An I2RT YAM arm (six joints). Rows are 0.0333 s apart.
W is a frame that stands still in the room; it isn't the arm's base.
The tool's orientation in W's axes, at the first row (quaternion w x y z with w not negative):
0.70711 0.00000 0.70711 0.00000
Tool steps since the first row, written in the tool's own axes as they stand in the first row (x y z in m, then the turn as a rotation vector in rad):
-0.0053 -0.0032 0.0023 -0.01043 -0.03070 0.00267
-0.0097 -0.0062 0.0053 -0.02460 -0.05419 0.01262
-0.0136 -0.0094 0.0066 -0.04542 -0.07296 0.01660
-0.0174 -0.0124 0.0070 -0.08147 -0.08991 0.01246
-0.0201 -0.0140 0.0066 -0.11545 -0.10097 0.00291
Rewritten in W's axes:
0.0023 -0.0032 0.0053 0.00267 -0.03070 0.01043
0.0053 -0.0062 0.0097 0.01262 -0.05419 0.02460
0.0066 -0.0094 0.0136 0.01660 -0.07296 0.04542
0.0070 -0.0124 0.0174 0.01246 -0.08991 0.08147
0.0066 -0.0140 0.0201 0.00291 -0.10097 0.11545

